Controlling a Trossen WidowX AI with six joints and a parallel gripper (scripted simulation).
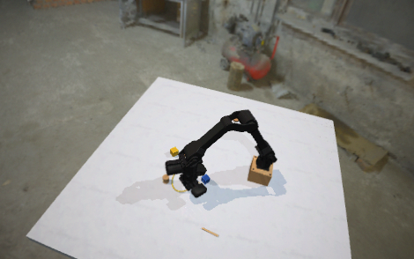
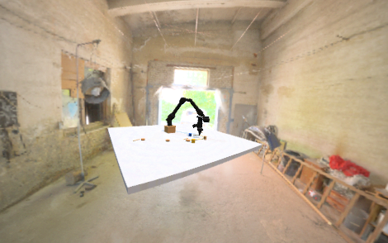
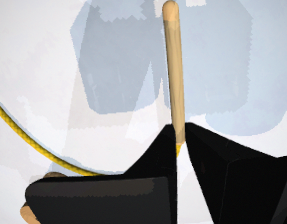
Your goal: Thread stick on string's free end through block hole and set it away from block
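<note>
My gripper tip is 80 mm to the left of the blue block and 70 mm past it. Also, from my gripper tip: loose stick (180 mm to the left, 150 mm behind, 10 mm below); then round wooden button (220 mm to the right, 60 mm ahead, 10 mm below); then yellow cube (210 mm to the right, 120 mm ahead).
</note>
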